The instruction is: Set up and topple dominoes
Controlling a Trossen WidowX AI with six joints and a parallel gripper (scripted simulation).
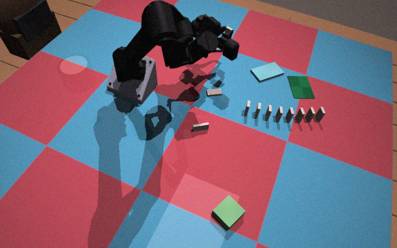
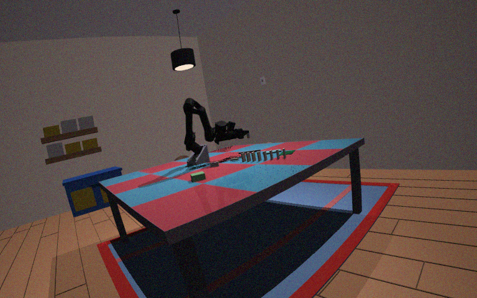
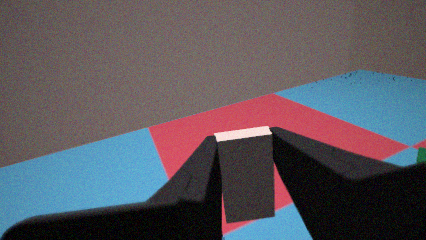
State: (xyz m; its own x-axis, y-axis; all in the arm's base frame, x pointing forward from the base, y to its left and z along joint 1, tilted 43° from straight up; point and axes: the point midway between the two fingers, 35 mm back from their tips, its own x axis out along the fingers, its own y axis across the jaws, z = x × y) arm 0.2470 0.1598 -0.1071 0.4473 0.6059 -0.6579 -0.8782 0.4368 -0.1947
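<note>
The grey bar is 6 cm behind my gripper tip, 5 cm to the left of it and 14 cm below it. Round my gripper tip: dark green flat tile (29 cm ahead, 4 cm to the right, 14 cm below); then light blue flat tile (16 cm ahead, 1 cm to the right, 14 cm below); then light green block (14 cm ahead, 57 cm to the right, 13 cm below).
</note>
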